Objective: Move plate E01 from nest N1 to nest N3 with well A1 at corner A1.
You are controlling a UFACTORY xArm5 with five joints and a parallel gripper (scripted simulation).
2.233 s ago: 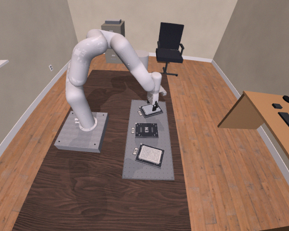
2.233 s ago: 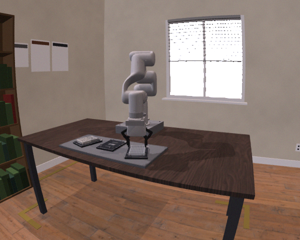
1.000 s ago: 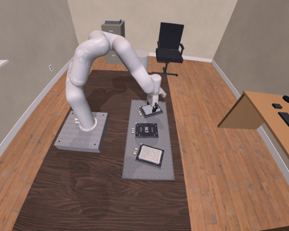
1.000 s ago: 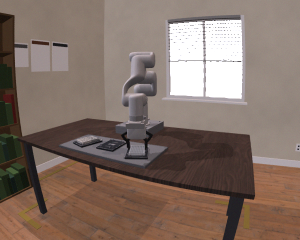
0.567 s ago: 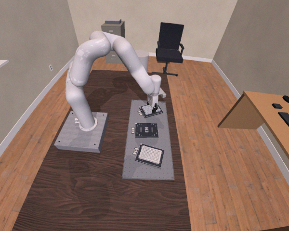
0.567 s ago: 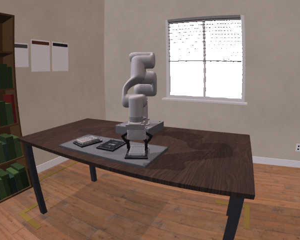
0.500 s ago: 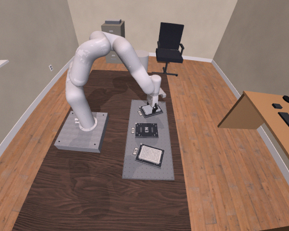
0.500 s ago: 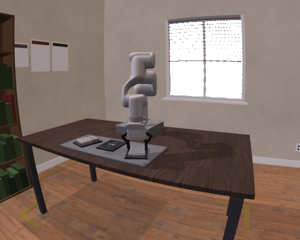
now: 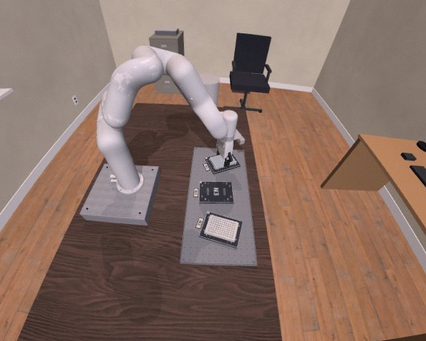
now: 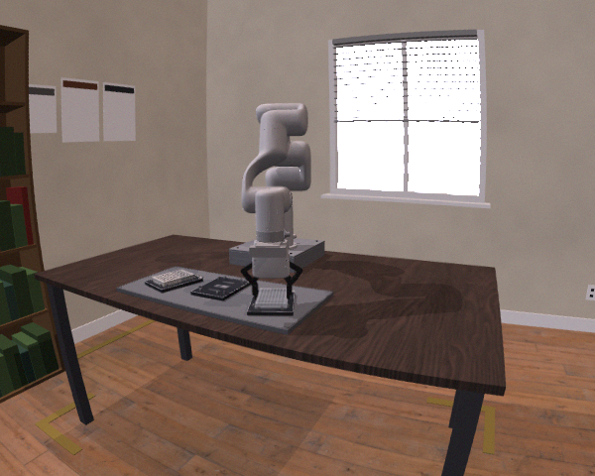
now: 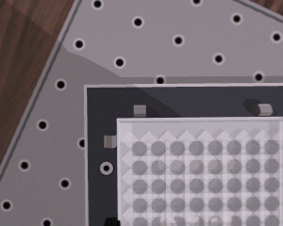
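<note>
My gripper is now 20 mm above the nest N1. From my hand the other things lie so: nest frame: 200 mm to the right, 30 mm behind, 20 mm below.
</note>
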